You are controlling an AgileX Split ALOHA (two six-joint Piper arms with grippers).
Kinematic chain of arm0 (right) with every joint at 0, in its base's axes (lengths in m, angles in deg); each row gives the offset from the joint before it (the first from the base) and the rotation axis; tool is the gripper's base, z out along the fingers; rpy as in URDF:
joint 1: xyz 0 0 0.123 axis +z
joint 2: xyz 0 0 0 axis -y
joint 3: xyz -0.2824 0 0.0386 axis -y
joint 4: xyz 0.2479 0 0.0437 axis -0.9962 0 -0.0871
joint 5: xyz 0 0 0 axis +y
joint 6: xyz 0.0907 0 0.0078 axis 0.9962 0 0.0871
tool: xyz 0 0 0 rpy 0 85 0
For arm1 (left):
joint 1: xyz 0 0 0.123 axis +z
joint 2: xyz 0 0 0 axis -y
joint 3: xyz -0.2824 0 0.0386 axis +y
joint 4: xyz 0.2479 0 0.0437 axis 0.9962 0 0.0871
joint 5: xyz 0 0 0 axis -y
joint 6: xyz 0.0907 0 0.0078 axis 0.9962 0 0.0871
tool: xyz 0 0 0 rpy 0 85 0
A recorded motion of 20 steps. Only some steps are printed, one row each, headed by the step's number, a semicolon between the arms.
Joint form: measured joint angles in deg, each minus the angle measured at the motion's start. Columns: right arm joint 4, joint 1, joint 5, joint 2, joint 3, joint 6; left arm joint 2, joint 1, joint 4, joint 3, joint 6, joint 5.
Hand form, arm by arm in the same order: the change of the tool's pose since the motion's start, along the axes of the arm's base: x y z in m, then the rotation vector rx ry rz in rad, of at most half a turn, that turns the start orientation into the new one. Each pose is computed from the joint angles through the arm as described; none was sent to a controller.
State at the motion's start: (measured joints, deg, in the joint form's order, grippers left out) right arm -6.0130 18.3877 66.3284 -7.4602 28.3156 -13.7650; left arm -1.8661 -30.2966 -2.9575 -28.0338 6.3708 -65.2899
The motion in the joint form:
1: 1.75 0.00 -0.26 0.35 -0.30 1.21; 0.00 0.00 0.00 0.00 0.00 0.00
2: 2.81 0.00 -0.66 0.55 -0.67 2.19; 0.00 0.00 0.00 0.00 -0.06 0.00
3: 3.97 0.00 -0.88 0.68 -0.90 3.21; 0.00 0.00 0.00 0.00 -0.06 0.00
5: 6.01 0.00 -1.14 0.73 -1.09 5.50; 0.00 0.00 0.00 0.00 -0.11 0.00
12: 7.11 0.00 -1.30 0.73 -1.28 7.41; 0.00 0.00 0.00 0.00 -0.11 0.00
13: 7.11 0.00 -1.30 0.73 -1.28 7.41; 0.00 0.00 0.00 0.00 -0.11 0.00
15: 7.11 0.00 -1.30 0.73 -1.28 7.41; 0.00 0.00 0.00 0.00 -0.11 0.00
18: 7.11 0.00 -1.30 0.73 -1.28 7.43; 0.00 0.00 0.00 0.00 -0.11 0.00
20: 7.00 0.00 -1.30 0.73 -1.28 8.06; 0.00 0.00 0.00 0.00 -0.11 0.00
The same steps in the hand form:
1: 0.0007 -0.0025 -0.0013 -0.0095 -0.0070 -0.0273; 0.0000 0.0000 0.0000 0.0000 0.0000 0.0000
2: 0.0015 -0.0038 -0.0027 -0.0118 -0.0109 -0.0467; 0.0000 0.0000 0.0000 -0.0007 0.0005 0.0006
3: 0.0023 -0.0053 -0.0037 -0.0157 -0.0135 -0.0671; 0.0000 0.0000 0.0000 -0.0007 0.0005 0.0006
5: 0.0036 -0.0080 -0.0043 -0.0167 -0.0150 -0.1081; 0.0000 0.0000 0.0000 -0.0013 0.0009 0.0011
12: 0.0045 -0.0094 -0.0051 -0.0093 -0.0115 -0.1376; 0.0000 0.0000 0.0000 -0.0013 0.0009 0.0011
13: 0.0045 -0.0094 -0.0051 -0.0093 -0.0115 -0.1376; 0.0000 0.0000 0.0000 -0.0013 0.0009 0.0011
15: 0.0045 -0.0094 -0.0051 -0.0093 -0.0115 -0.1376; 0.0000 0.0000 0.0000 -0.0013 0.0009 0.0011
18: 0.0045 -0.0094 -0.0051 -0.0091 -0.0114 -0.1378; 0.0000 0.0000 0.0000 -0.0013 0.0009 0.0011
20: 0.0044 -0.0092 -0.0051 0.0004 -0.0077 -0.1441; 0.0000 0.0000 0.0000 -0.0013 0.0009 0.0011

